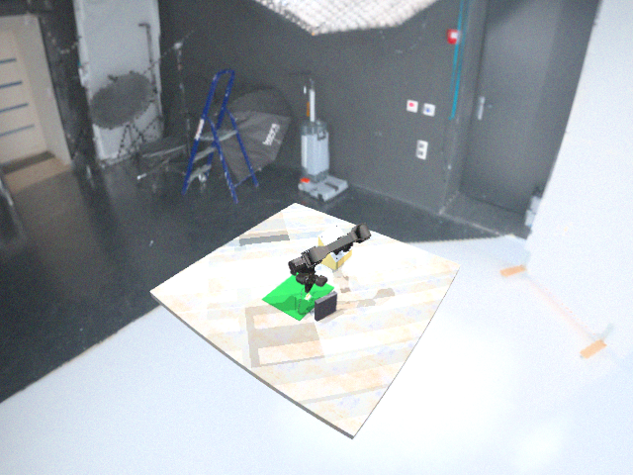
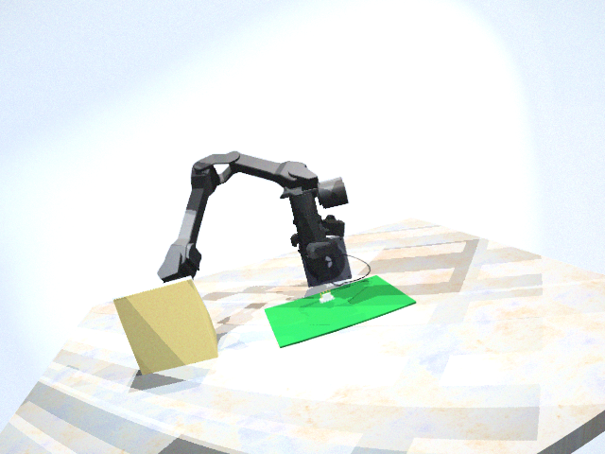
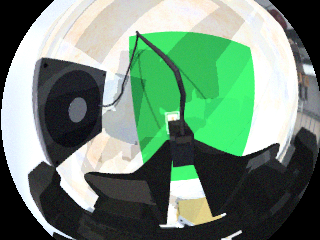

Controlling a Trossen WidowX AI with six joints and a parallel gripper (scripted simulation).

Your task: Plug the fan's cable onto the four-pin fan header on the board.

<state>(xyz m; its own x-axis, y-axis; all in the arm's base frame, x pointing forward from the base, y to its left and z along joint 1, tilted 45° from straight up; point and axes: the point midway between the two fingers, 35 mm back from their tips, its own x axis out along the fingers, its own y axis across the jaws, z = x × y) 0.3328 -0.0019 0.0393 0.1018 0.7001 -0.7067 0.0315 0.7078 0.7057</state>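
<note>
The dark fan plug lies 1 cm ahead of my gripper tip and 1 cm above it. The rest, counted from my gripper tip: black fan: 12 cm to the left, 6 cm ahead; then green board: 8 cm below, 6 cm to the right.
</note>
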